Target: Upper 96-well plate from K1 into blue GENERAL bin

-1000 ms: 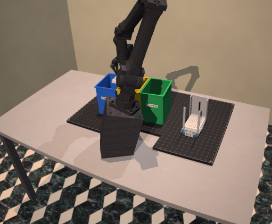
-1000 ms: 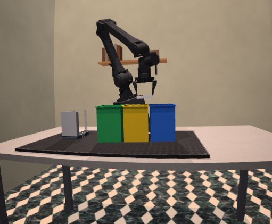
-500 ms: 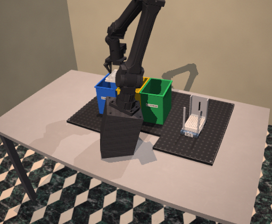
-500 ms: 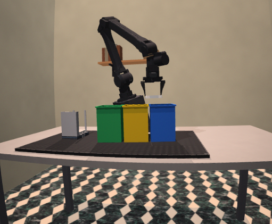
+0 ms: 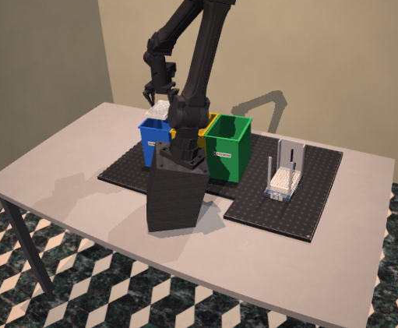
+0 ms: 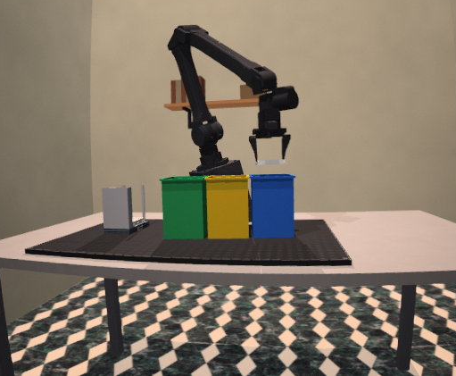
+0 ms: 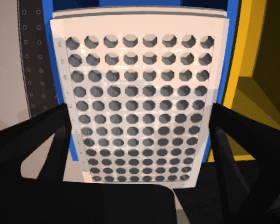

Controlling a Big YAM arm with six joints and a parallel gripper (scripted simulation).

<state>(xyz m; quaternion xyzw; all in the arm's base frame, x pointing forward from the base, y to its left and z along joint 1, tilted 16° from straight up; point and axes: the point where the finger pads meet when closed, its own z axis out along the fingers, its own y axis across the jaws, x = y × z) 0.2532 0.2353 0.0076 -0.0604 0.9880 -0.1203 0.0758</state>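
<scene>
The blue bin is 140 mm below my hand. The rest, counted from my hand: yellow bin: 140 mm below, 130 mm to the right, 10 mm ahead; then green bin: 260 mm to the right, 140 mm below, 20 mm ahead.
</scene>
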